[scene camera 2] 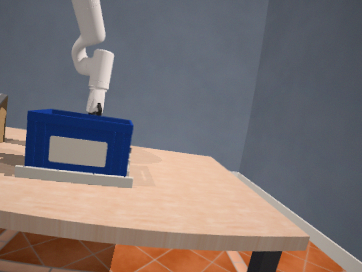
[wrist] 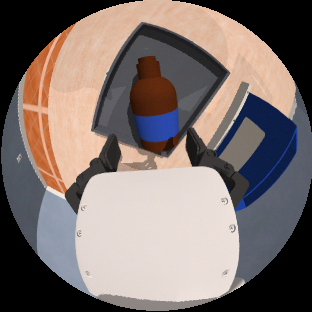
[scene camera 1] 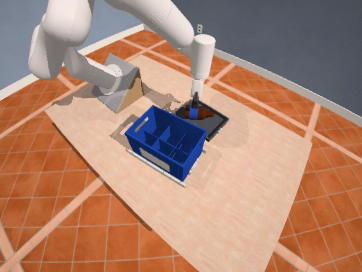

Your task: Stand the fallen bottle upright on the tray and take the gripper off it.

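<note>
The brown bottle [scene camera 1: 204,112] [wrist: 154,95] with a blue label lies on its side on the dark tray [scene camera 1: 212,126] [wrist: 192,80]. In the wrist view its neck points up the picture, away from the gripper, and its base is near the tray's near corner. My gripper [scene camera 1: 194,104] [scene camera 2: 97,113] [wrist: 151,139] is open and empty. It is low over the bottle's base and label end, with one finger to each side in the wrist view. The exact gap to the bottle cannot be told. In scene camera 2 the crate hides the bottle, the tray and the fingertips.
A blue divided crate [scene camera 1: 176,167] [scene camera 2: 116,150] [wrist: 281,125] stands close beside the tray, much taller than it. Pale rails [scene camera 1: 156,168] [scene camera 2: 75,176] [wrist: 230,117] run along the crate's foot. The arm's wedge-shaped base [scene camera 1: 132,94] stands at the table's back left in scene camera 1.
</note>
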